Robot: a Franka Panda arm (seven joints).
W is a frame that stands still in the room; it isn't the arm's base.
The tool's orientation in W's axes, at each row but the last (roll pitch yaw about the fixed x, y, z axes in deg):
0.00 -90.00 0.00
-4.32 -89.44 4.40
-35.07 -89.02 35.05
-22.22 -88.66 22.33
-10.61 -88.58 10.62
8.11 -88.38 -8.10
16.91 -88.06 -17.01
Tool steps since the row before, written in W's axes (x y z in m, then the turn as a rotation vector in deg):
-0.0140 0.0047 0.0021 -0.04 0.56 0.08
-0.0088 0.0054 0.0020 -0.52 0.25 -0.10
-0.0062 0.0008 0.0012 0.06 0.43 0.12
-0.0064 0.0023 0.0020 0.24 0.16 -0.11
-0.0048 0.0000 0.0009 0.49 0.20 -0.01
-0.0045 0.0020 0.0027 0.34 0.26 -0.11
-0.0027 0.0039 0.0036 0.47 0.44 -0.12
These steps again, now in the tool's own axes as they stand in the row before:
0.0021 0.0047 0.0140 0.08 0.56 0.04
0.0019 0.0054 0.0088 -0.10 0.25 0.52
0.0011 0.0008 0.0062 0.13 0.43 -0.06
0.0019 0.0023 0.0064 -0.10 0.16 -0.24
0.0008 0.0000 0.0048 0.00 0.20 -0.49
0.0026 0.0020 0.0046 -0.10 0.26 -0.34
0.0035 0.0039 0.0028 -0.11 0.44 -0.47

